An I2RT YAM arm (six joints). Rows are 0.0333 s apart.
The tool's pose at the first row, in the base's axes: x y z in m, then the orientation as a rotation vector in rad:
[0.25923, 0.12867, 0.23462, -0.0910, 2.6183, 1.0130]
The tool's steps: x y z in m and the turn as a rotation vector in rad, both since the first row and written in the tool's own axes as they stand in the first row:
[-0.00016, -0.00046, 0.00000, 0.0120, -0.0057, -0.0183]
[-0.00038, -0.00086, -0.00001, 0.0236, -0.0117, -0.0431]
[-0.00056, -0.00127, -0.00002, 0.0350, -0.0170, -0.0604]
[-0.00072, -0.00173, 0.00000, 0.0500, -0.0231, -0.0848]
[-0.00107, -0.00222, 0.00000, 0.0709, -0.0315, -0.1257]
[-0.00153, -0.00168, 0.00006, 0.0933, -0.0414, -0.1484]
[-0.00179, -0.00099, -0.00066, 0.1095, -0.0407, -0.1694]
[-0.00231, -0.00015, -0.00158, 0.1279, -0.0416, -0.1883]
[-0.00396, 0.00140, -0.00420, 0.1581, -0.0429, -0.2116]
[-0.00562, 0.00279, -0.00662, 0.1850, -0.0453, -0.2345]
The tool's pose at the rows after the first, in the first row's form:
[0.25946, 0.12832, 0.23438, -0.1089, 2.6133, 0.9899]
[0.25974, 0.12800, 0.23420, -0.1349, 2.6055, 0.9651]
[0.25998, 0.12768, 0.23400, -0.1516, 2.6004, 0.9432]
[0.26021, 0.12734, 0.23374, -0.1758, 2.5935, 0.9141]
[0.26063, 0.12695, 0.23354, -0.2180, 2.5808, 0.8714]
[0.26099, 0.12737, 0.23400, -0.2358, 2.5732, 0.8328]
[0.26091, 0.12739, 0.23503, -0.2585, 2.5725, 0.8046]
[0.26099, 0.12737, 0.23637, -0.2771, 2.5718, 0.7741]
[0.26153, 0.12669, 0.23972, -0.2980, 2.5730, 0.7266]
[0.26217, 0.12602, 0.24284, -0.3184, 2.5714, 0.6835]

